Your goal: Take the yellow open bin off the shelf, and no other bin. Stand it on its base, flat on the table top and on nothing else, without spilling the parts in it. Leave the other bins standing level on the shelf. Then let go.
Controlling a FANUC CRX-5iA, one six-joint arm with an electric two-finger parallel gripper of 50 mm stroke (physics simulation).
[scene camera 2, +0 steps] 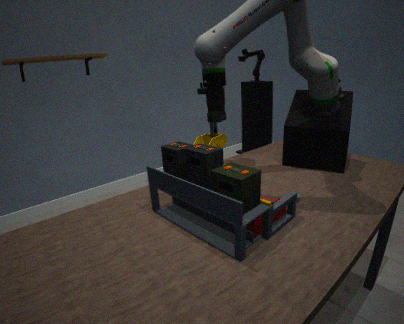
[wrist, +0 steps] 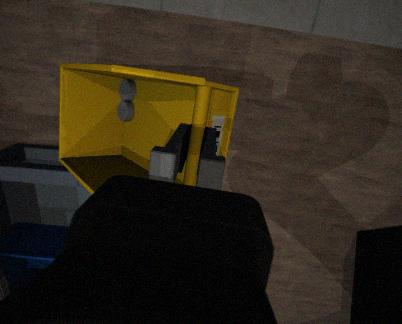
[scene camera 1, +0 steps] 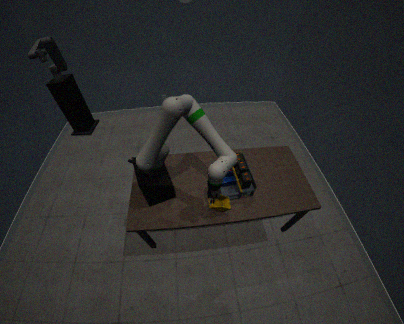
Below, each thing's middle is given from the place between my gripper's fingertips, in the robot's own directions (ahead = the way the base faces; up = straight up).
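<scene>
My gripper: 60 mm above the yellow open bin (wrist: 94,144), 60 mm short of it, 20 mm to the right of it.
</scene>
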